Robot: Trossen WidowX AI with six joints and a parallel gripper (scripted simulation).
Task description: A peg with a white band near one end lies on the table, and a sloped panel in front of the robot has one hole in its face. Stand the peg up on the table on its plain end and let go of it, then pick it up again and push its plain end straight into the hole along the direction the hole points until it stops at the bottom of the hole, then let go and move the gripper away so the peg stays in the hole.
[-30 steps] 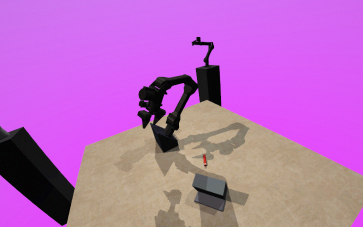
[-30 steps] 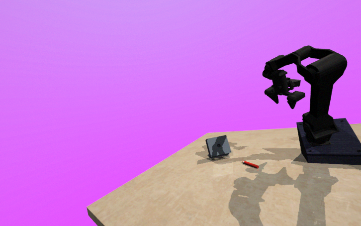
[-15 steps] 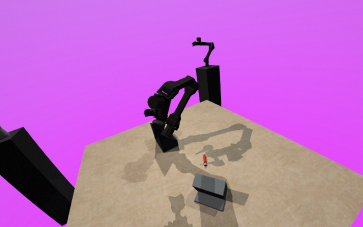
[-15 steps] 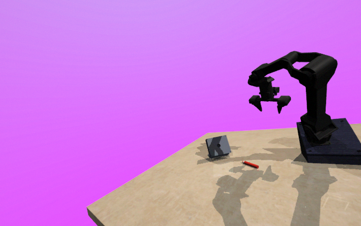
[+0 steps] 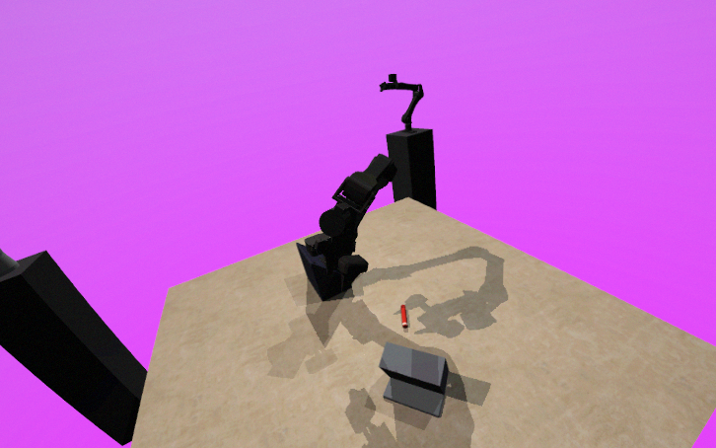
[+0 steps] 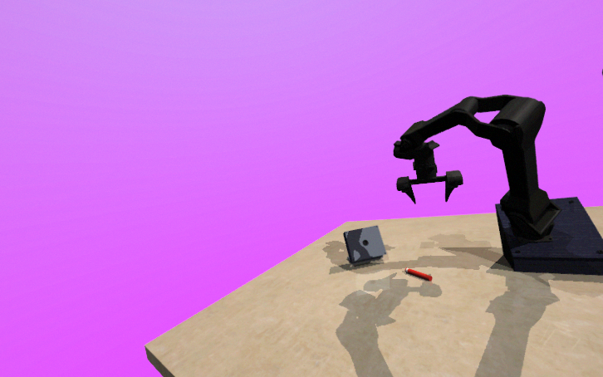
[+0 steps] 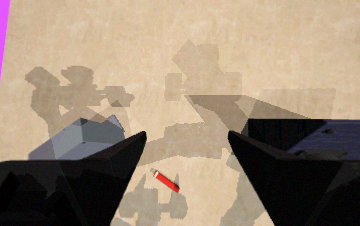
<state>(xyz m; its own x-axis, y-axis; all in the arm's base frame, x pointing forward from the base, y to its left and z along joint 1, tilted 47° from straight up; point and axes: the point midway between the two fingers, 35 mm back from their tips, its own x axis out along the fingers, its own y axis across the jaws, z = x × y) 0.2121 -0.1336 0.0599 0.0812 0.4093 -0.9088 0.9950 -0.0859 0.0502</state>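
My gripper tip is 80 mm short of the red peg, 150 mm to the right of it and 180 mm above it. From my gripper tip the other things lie so: grey sloped panel 240 mm ahead, 50 mm to the left, 120 mm below.
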